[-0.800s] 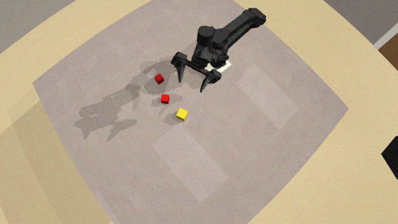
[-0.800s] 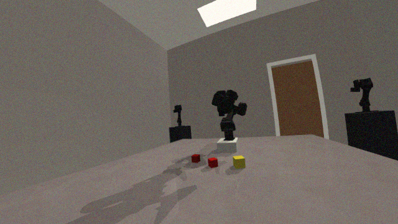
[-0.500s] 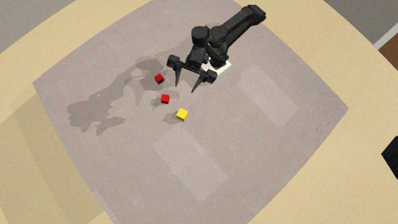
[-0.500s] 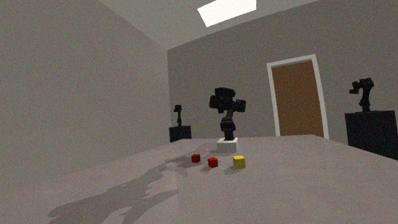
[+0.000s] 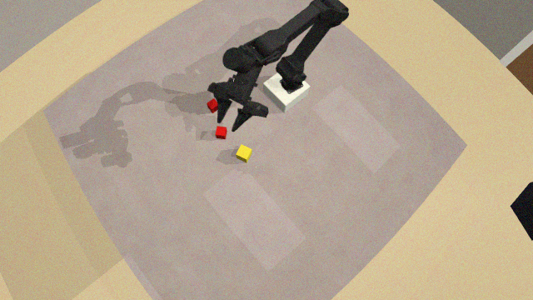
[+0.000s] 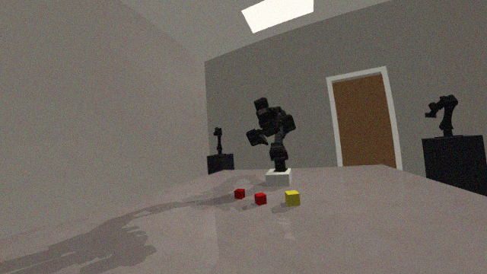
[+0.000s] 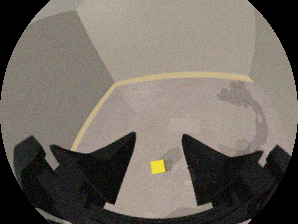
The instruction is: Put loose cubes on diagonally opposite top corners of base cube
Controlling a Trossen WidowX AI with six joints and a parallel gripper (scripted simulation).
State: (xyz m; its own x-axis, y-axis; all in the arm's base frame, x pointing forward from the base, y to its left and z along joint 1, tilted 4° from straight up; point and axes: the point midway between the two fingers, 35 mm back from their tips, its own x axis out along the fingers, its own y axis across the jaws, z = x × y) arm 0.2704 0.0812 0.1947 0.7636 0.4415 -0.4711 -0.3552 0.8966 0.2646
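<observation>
Now: gripper tip 3 cm past the yellow cube, 3 cm to the right of it and 20 cm above it.
</observation>
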